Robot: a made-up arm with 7 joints. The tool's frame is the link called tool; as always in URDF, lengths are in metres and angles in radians.
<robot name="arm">
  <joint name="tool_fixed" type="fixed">
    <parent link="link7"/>
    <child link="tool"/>
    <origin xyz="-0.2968 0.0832 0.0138"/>
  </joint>
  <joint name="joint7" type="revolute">
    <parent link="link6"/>
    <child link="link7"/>
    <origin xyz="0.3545 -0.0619 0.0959"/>
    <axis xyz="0 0 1"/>
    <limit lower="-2.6" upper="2.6" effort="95" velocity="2.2"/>
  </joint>
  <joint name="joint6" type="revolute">
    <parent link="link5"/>
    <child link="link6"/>
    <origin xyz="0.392 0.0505 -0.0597"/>
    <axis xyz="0 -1 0"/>
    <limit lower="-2.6" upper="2.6" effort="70" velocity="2.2"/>
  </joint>
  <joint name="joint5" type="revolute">
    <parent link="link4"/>
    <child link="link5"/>
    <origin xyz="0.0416 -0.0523 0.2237"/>
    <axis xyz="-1 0 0"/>
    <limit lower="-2.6" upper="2.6" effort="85" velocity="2.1"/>
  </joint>
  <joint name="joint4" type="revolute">
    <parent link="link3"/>
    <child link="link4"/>
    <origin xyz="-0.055 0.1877 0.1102"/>
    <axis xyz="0 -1 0"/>
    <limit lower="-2.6" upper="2.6" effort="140" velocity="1.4"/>
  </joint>
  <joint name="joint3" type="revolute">
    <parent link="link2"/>
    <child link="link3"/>
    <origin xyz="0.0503 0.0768 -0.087"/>
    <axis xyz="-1 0 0"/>
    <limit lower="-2.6" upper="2.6" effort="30" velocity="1.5"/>
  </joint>
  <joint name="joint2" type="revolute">
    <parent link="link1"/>
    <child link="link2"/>
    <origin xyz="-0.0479 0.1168 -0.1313"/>
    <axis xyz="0 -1 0"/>
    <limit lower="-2.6" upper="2.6" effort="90" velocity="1.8"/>
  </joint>
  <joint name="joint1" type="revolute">
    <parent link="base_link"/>
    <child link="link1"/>
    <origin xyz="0 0 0.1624"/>
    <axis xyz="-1 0 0"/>
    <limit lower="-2.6" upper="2.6" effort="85" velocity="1.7"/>
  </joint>
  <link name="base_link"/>
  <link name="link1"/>
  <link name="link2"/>
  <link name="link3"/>
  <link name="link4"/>
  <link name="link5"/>
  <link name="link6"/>
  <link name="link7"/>
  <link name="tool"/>
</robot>
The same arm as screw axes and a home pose.
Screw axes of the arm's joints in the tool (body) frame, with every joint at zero. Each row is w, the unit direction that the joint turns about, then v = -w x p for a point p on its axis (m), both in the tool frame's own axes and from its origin. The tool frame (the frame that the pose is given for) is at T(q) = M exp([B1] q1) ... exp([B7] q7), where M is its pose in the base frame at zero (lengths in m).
B1: w -1 0 0 v 0.0000 0.1656 -0.4008
B2: w 0 -1 0 v -0.2969 0.0000 0.4866
B3: w -1 0 0 v 0.0000 0.3839 -0.2072
B4: w 0 -1 0 v -0.2737 0.0000 0.4913
B5: w -1 0 0 v 0.0000 0.0500 -0.0718
B6: w 0 -1 0 v -0.1097 0.0000 0.0577
B7: w 0 0 1 v -0.0832 -0.2968 0.0000
M: xyz 0.4387 0.4008 0.3280 (m) quaternion w x y z 1 0 0 0
Joint limits (rad, base to tool): -2.6000..2.6000 -2.6000..2.6000 -2.6000..2.6000 -2.6000..2.6000 -2.6000..2.6000 -2.6000..2.6000 -2.6000..2.6000

